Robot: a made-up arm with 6 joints.
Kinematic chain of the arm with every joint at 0, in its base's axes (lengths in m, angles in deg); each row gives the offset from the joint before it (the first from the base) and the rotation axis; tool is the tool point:
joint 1: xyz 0 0 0.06 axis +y
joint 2: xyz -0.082 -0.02 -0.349 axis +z
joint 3: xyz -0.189 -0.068 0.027 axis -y
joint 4: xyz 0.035 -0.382 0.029 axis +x
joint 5: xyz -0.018 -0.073 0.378 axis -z
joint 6: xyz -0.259 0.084 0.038 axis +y
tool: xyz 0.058 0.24 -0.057
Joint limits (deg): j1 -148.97..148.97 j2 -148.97..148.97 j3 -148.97..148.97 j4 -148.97..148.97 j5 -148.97..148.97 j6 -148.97..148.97
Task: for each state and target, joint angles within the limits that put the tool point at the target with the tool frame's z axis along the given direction. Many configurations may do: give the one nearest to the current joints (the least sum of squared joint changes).
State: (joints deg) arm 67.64 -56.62 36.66 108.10 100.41 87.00
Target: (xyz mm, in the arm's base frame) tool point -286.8 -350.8 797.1 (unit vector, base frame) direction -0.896 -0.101 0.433
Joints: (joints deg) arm 70.98 -76.12 20.27 78.29 112.02 55.89
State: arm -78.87 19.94 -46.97 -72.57 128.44 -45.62
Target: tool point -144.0 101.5 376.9 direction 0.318 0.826 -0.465
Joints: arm -115.54 60.14 -17.72 -28.03 120.17 -62.25
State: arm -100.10 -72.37 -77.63 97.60 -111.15 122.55
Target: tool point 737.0 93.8 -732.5 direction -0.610 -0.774 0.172
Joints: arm -121.75 -46.49 -80.77 109.97 -106.48 97.97
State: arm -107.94 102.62 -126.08 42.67 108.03 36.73
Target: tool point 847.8 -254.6 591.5 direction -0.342 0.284 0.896
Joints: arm -93.79 89.47 -133.24 25.27 116.39 65.92
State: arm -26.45 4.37 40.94 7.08 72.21 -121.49
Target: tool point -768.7 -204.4 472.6 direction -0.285 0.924 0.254
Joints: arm 17.61 -39.00 60.02 45.18 72.64 -77.20
